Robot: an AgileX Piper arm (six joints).
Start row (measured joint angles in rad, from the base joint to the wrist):
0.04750 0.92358 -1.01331 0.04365 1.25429 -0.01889
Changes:
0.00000 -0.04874 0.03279 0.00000 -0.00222 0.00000
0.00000 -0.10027 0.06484 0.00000 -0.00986 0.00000
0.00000 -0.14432 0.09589 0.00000 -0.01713 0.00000
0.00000 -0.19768 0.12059 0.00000 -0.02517 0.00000
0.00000 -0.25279 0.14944 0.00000 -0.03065 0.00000
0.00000 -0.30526 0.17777 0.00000 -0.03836 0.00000
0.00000 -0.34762 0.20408 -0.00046 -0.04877 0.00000
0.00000 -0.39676 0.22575 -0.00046 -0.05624 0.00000
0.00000 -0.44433 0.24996 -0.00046 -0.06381 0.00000
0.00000 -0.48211 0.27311 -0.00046 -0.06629 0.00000
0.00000 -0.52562 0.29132 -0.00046 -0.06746 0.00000
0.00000 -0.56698 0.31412 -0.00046 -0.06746 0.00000
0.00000 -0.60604 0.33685 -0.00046 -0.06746 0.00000
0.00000 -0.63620 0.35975 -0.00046 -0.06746 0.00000
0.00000 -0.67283 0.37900 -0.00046 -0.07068 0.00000
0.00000 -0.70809 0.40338 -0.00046 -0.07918 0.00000
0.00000 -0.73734 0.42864 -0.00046 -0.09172 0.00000
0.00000 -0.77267 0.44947 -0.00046 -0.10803 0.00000
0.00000 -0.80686 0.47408 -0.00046 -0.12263 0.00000
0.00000 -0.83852 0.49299 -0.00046 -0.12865 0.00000
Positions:
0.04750 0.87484 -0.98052 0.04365 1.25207 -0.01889
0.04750 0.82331 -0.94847 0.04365 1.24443 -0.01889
0.04750 0.77926 -0.91742 0.04365 1.23716 -0.01889
0.04750 0.72590 -0.89272 0.04365 1.22912 -0.01889
0.04750 0.67079 -0.86387 0.04365 1.22364 -0.01889
0.04750 0.61832 -0.83554 0.04365 1.21593 -0.01889
0.04750 0.57596 -0.80923 0.04319 1.20552 -0.01889
0.04750 0.52682 -0.78756 0.04319 1.19805 -0.01889
0.04750 0.47925 -0.76335 0.04319 1.19048 -0.01889
0.04750 0.44147 -0.74020 0.04319 1.18800 -0.01889
0.04750 0.39796 -0.72199 0.04319 1.18683 -0.01889
0.04750 0.35660 -0.69919 0.04319 1.18683 -0.01889
0.04750 0.31754 -0.67646 0.04319 1.18683 -0.01889
0.04750 0.28738 -0.65356 0.04319 1.18683 -0.01889
0.04750 0.25075 -0.63431 0.04319 1.18361 -0.01889
0.04750 0.21549 -0.60993 0.04319 1.17511 -0.01889
0.04750 0.18624 -0.58467 0.04319 1.16257 -0.01889
0.04750 0.15091 -0.56384 0.04319 1.14626 -0.01889
0.04750 0.11672 -0.53923 0.04319 1.13166 -0.01889
0.04750 0.08506 -0.52032 0.04319 1.12564 -0.01889

